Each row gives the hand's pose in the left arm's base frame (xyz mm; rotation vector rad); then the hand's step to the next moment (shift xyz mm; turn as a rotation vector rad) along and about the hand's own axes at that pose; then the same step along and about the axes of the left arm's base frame.
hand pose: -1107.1 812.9 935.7 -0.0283 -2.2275 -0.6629
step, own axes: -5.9 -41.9 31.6 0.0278 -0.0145 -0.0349
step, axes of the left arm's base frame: -27.4 -20.2 -40.4 0.0019 -0.0341 0.0321
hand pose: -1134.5 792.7 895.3 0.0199 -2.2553 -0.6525
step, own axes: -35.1 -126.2 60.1 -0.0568 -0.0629 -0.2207
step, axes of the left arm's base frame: -40.0 -75.2 -116.2 0.1803 -0.1415 0.0581
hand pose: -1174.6 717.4 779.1 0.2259 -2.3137 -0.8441
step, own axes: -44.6 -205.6 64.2 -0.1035 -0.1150 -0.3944
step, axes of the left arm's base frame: -18.6 -110.6 -189.2 0.3235 -0.2541 0.1012
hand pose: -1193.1 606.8 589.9 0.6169 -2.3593 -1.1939
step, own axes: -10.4 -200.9 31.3 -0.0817 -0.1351 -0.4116
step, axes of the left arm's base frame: 30.5 -81.2 -184.2 0.3192 -0.2880 0.0976
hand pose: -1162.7 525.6 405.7 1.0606 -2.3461 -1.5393
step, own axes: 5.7 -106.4 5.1 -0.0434 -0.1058 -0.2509
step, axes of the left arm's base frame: 44.2 -23.9 -94.1 0.2010 -0.1848 0.0380
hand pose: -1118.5 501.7 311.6 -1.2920 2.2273 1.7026
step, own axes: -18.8 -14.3 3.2 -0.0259 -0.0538 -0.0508
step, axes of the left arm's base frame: 19.9 12.8 -2.9 0.0723 -0.0290 -0.0087
